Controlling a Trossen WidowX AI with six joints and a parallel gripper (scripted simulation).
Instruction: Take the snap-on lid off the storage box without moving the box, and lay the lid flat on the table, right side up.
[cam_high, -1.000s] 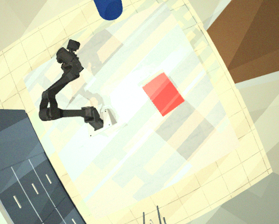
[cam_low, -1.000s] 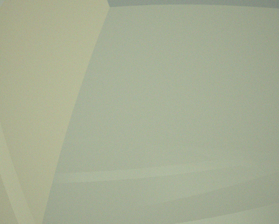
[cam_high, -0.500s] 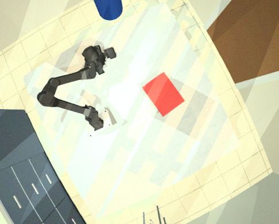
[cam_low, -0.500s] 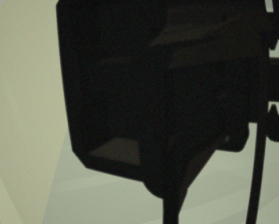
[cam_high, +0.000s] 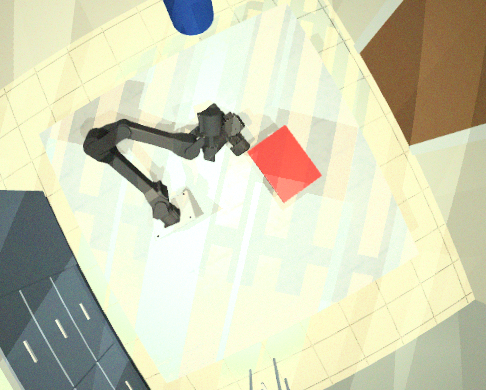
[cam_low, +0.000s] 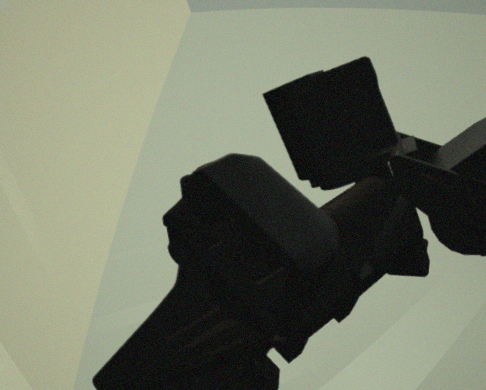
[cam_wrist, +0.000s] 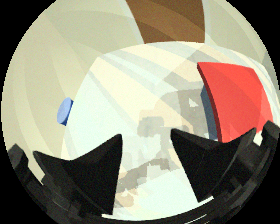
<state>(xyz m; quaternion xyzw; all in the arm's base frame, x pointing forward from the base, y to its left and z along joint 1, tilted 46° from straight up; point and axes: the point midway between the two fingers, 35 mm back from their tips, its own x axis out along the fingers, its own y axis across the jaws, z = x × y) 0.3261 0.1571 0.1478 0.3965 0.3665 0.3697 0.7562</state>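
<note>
Right now my gripper tip is 110 mm short of the red lid, 200 mm to the left of it and 60 mm above it. Round my gripper tip: grey-blue box 110 mm ahead, 200 mm to the right, 110 mm below.
</note>
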